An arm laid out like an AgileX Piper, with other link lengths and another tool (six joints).
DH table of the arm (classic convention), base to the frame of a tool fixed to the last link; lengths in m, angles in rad. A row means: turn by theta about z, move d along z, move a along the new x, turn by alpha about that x. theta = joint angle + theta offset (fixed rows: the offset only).
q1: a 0; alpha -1.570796; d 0.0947; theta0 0
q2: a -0.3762; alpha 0; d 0; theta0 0.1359
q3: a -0.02; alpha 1.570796; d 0; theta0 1.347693
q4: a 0; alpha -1.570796; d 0.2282; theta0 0
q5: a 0; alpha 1.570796; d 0; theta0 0
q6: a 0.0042; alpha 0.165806; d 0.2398; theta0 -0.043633
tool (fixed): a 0; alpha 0; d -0.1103; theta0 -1.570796
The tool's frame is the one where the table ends.
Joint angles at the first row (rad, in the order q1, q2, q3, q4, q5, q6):
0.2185 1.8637 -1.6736 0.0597 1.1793 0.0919
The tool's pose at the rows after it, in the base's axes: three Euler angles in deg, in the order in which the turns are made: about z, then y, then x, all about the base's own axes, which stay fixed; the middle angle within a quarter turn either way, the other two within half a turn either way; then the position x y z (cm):
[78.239 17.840 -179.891 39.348 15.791 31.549]
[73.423 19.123 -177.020 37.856 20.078 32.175]
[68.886 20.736 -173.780 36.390 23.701 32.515]
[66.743 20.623 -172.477 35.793 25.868 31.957]
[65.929 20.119 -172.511 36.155 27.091 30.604]
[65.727 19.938 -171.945 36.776 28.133 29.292]
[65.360 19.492 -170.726 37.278 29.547 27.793]
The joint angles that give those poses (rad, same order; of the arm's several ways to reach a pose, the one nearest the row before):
0.3160 1.8637 -1.6998 0.0772 1.1817 0.1111
0.4214 1.8637 -1.7201 0.0817 1.1687 0.1376
0.5106 1.8638 -1.7250 0.0878 1.1287 0.1521
0.5599 1.8814 -1.7283 0.0899 1.1064 0.1654
0.5794 1.9144 -1.7283 0.0878 1.0820 0.1689
0.5893 1.9474 -1.7283 0.0961 1.0460 0.1710
0.6041 1.9852 -1.7283 0.1167 1.0029 0.1710

